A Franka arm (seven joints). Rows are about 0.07 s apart.
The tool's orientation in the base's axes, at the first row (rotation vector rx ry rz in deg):
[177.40, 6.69, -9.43]
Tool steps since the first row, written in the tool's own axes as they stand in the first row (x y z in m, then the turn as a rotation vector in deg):
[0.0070, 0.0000, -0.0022, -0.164, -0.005, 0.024]
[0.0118, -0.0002, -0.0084, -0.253, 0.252, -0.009]
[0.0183, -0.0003, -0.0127, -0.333, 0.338, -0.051]
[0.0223, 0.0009, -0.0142, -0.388, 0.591, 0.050]
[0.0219, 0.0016, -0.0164, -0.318, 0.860, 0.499]
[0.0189, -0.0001, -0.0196, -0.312, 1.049, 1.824]
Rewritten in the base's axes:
[0.0072, 0.0006, 0.0014, -0.166, -0.008, -0.006]
[0.0126, 0.0014, 0.0071, -0.230, -0.269, 0.045]
[0.0194, 0.0022, 0.0106, -0.299, -0.359, 0.098]
[0.0237, 0.0013, 0.0117, -0.344, -0.619, 0.012]
[0.0235, 0.0007, 0.0140, -0.301, -0.901, -0.432]
[0.0208, 0.0023, 0.0174, -0.419, -1.146, -1.742]

